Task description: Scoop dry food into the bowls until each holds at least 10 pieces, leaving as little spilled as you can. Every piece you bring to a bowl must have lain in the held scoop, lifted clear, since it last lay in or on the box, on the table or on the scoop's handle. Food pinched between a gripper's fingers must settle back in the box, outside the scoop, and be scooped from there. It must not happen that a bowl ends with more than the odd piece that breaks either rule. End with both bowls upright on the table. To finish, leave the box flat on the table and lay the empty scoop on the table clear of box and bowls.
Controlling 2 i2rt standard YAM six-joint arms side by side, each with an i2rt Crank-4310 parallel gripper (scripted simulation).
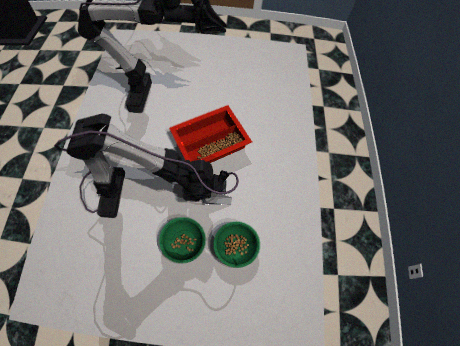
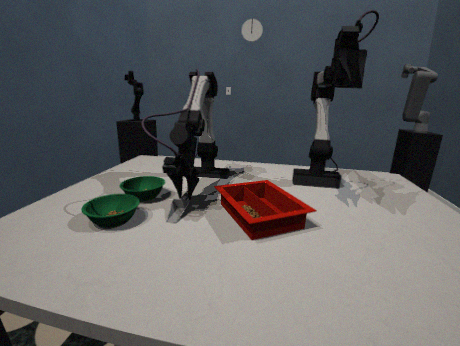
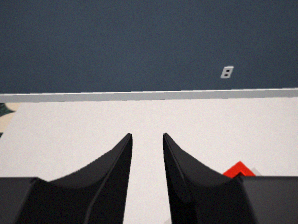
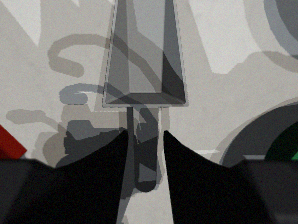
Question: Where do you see a red box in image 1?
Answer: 212, 122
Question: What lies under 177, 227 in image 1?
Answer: A green bowl.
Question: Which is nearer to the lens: the red box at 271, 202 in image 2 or the green bowl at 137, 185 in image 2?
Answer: The red box.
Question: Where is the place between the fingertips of my right gripper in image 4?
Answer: At 145, 133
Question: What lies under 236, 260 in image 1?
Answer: A green bowl.
